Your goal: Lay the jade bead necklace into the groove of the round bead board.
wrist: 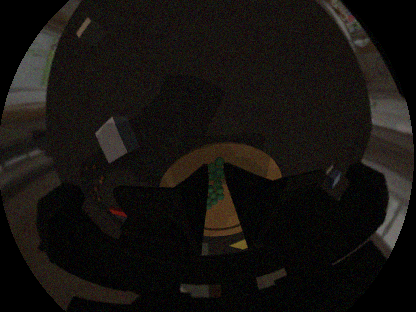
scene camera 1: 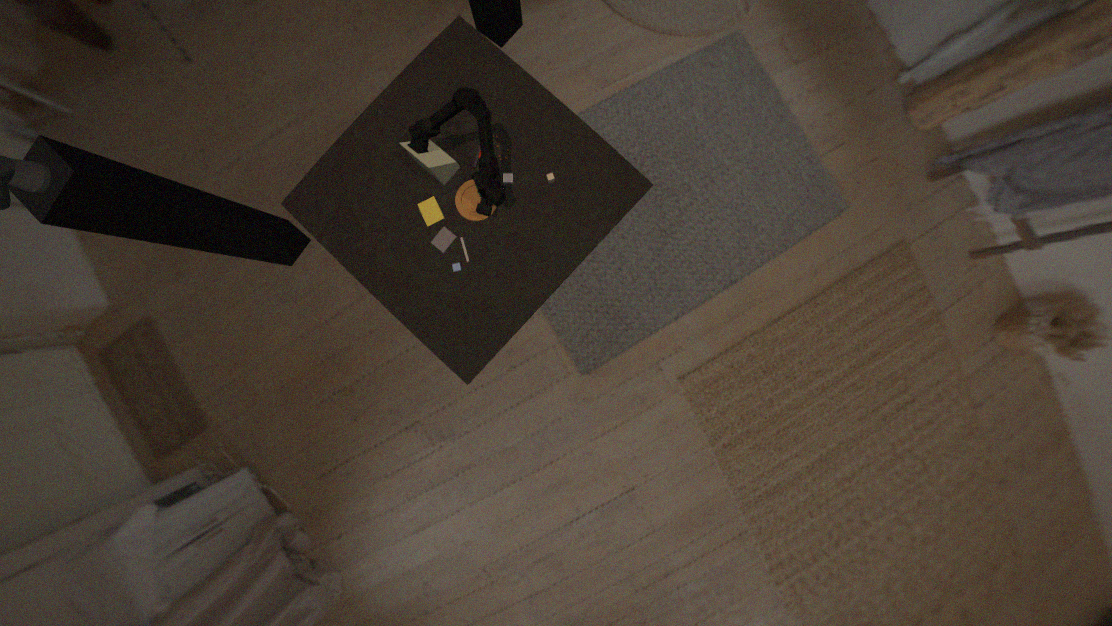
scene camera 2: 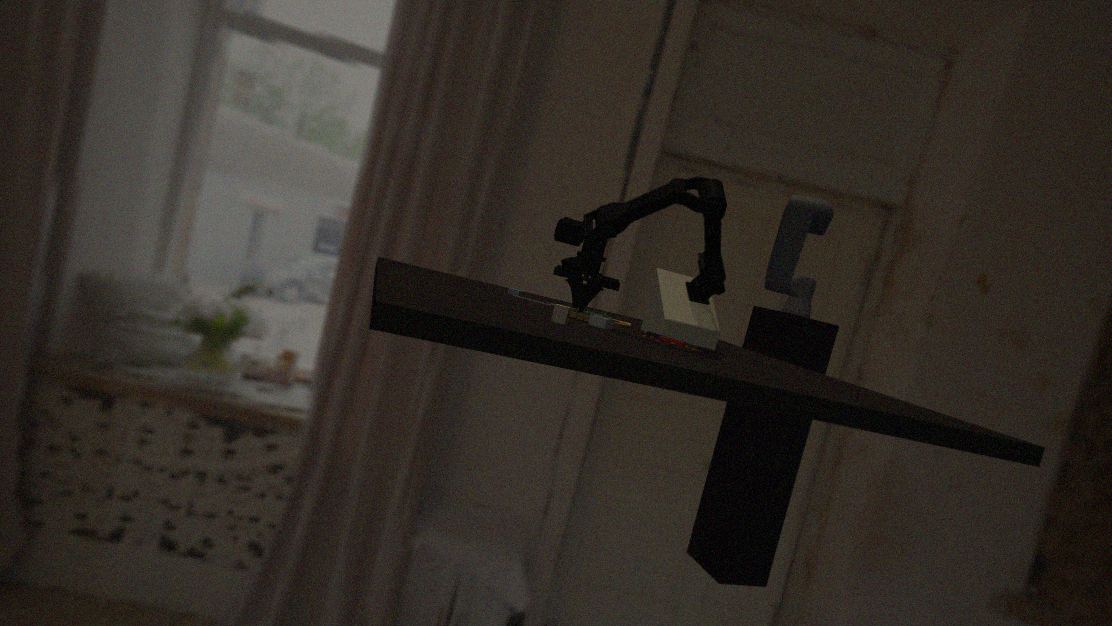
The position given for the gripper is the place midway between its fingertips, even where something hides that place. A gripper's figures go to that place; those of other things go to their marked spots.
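The gripper (wrist: 215, 167) is 0.10 m from the lens, and there's a round bead board (wrist: 223, 214) that's 0.17 m from the lens.
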